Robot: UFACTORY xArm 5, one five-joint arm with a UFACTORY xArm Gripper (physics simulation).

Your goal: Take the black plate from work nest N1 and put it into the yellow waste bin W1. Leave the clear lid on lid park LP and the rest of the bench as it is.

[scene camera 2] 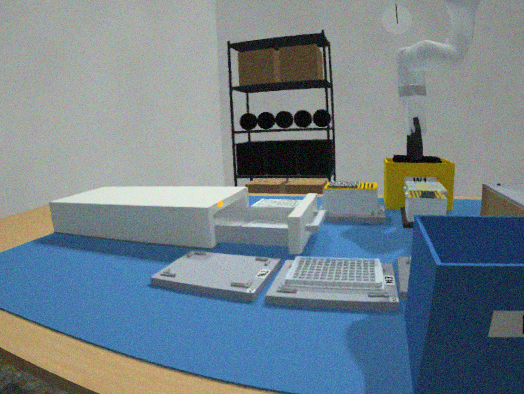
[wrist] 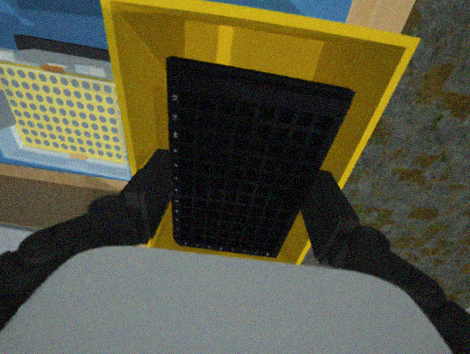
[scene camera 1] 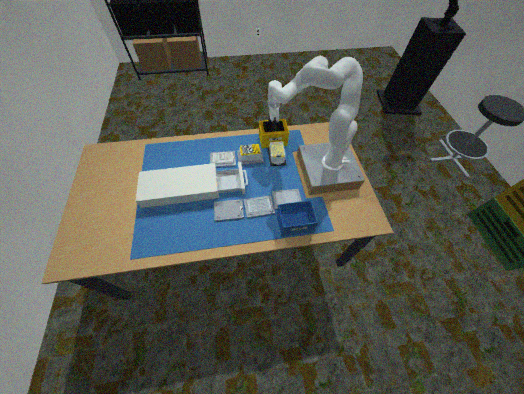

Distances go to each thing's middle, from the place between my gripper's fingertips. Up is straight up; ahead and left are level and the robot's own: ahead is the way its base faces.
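Scene:
There is the black plate (wrist: 246, 146), and my gripper is 10 mm past it.

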